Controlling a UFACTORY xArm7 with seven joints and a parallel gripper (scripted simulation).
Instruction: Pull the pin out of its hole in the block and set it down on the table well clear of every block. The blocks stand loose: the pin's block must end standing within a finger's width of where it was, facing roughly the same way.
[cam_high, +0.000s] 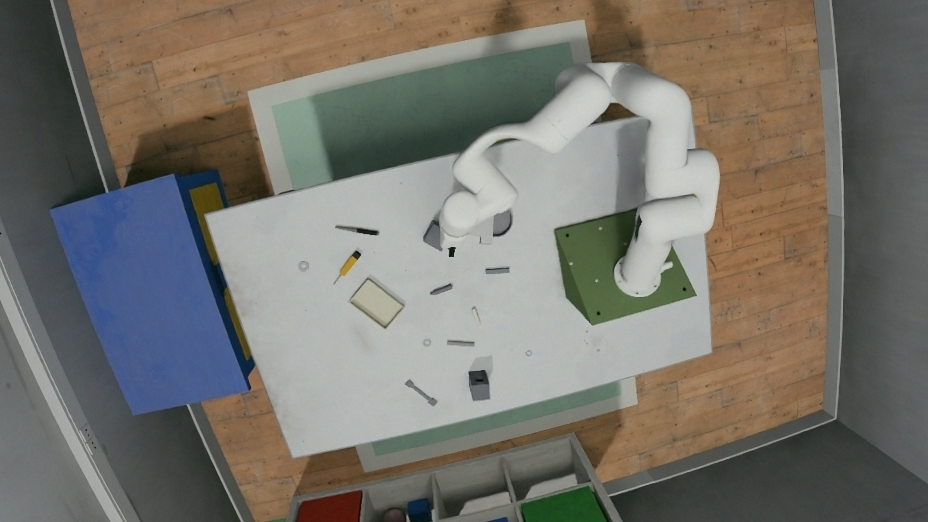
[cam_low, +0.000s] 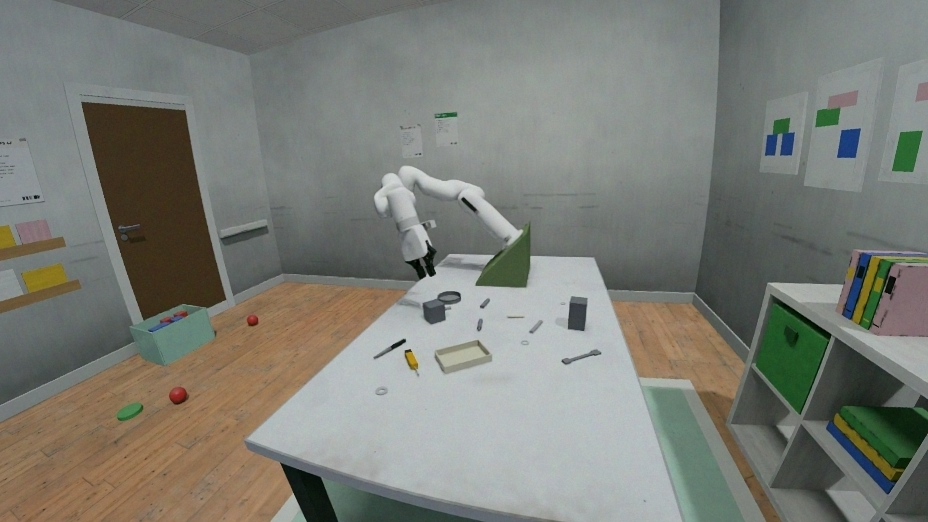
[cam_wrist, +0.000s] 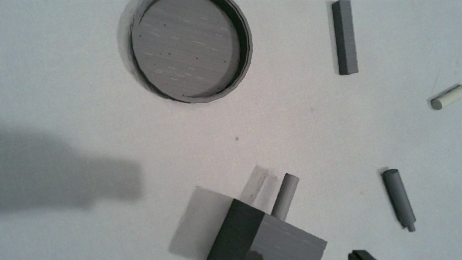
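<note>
Now: hand 13 cm above the light grey pin, 5 cm to the right of it and 1 cm short of it. Also, from my hand: grey bar 18 cm to the left, 15 cm below, 10 cm behind; then cream tray 26 cm ahead, 16 cm to the left, 15 cm below; then round dish 15 cm below, 13 cm behind, 4 cm to the left.
</note>
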